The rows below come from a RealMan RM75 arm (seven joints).
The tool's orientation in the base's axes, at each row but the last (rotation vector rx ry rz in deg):
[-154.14, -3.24, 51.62]
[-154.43, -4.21, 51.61]
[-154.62, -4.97, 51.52]
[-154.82, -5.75, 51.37]
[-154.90, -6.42, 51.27]
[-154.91, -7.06, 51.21]
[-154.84, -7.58, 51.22]
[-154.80, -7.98, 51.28]
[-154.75, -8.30, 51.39]
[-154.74, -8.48, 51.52]
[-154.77, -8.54, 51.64]
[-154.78, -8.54, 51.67]
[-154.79, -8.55, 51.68]
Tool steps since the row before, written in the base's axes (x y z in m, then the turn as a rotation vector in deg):
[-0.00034, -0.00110, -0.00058, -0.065, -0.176, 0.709]
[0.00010, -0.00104, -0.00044, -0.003, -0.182, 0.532]
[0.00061, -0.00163, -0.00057, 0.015, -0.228, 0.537]
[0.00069, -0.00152, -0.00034, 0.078, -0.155, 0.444]
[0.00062, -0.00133, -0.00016, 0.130, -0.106, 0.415]
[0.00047, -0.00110, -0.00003, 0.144, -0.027, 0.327]
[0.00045, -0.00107, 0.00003, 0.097, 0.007, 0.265]
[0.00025, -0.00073, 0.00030, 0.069, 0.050, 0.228]
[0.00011, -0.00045, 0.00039, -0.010, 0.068, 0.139]
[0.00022, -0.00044, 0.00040, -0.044, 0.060, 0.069]
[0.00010, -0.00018, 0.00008, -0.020, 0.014, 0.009]
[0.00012, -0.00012, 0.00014, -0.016, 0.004, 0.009]
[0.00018, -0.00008, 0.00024, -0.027, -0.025, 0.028]
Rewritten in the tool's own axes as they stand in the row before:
[-0.00008, 0.00124, 0.00034, -0.488, -0.038, -0.546]
[0.00019, 0.00112, 0.00000, -0.337, 0.017, -0.450]
[0.00058, 0.00170, -0.00035, -0.332, 0.059, -0.476]
[0.00051, 0.00153, -0.00053, -0.216, 0.015, -0.424]
[0.00037, 0.00131, -0.00058, -0.150, -0.024, -0.421]
[0.00021, 0.00105, -0.00053, -0.075, -0.073, -0.343]
[0.00016, 0.00101, -0.00055, -0.072, -0.087, -0.259]
[-0.00010, 0.00060, -0.00056, -0.065, -0.117, -0.203]
[-0.00022, 0.00031, -0.00047, -0.075, -0.107, -0.084]
[-0.00013, 0.00030, -0.00054, -0.063, -0.078, -0.012]
[0.00000, 0.00015, -0.00016, -0.018, -0.016, 0.009]
[-0.00001, 0.00007, -0.00021, -0.017, -0.007, 0.004]
[-0.00001, 0.00000, -0.00031, -0.042, 0.015, -0.011]

